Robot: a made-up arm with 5 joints.
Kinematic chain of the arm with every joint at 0, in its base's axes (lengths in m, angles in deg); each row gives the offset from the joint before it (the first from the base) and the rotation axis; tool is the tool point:
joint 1: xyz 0 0 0.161 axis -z
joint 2: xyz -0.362 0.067 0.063 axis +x
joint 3: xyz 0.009 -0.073 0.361 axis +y
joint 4: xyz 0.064 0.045 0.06 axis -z
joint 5: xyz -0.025 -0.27 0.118 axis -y
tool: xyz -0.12 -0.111 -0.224
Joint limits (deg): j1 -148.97..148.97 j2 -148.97..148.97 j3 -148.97..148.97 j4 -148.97..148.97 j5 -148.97..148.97
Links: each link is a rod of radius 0.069 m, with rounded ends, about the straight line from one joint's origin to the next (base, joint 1, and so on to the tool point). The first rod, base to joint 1, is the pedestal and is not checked.
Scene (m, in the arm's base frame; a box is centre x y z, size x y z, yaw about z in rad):
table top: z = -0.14
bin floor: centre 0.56 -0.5 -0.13 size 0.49 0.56 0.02 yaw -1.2
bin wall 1: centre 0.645 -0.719 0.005 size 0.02 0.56 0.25 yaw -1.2
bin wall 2: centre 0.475 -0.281 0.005 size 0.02 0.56 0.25 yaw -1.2
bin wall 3: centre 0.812 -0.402 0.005 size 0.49 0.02 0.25 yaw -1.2
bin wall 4: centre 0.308 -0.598 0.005 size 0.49 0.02 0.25 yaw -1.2
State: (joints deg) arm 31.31 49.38 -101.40 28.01 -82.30
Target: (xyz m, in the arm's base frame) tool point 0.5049 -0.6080 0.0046
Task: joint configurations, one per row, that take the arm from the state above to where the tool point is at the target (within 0.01 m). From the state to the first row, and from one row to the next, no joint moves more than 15 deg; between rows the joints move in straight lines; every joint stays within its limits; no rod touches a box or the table.
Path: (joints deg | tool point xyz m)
1: 17.14 47.31 -98.04 20.69 -80.12 | -0.5786 0.0361 0.0163
2: 2.96 45.23 -94.69 13.37 -77.93 | -0.5873 -0.1794 0.0244
3: -11.21 43.16 -91.33 6.05 -75.75 | -0.5201 -0.3922 0.0449
4: -25.39 41.09 -87.98 -1.27 -73.56 | -0.3800 -0.5746 0.0778
5: -39.56 39.01 -84.62 -8.59 -71.38 | -0.1816 -0.7009 0.1226
6: -53.74 36.94 -81.27 -15.91 -69.19 | 0.0519 -0.7524 0.1780
7: -67.91 34.86 -77.91 -23.23 -67.01 | 0.2910 -0.7205 0.2428
8: -82.09 32.79 -74.56 -30.55 -64.83 | 0.5049 -0.6080 0.3150
9: -84.41 46.39 -75.97 -29.38 -69.40 | 0.5234 -0.6098 0.1558
10: -86.73 59.98 -77.37 -28.21 -73.98 | 0.5049 -0.6080 0.0046

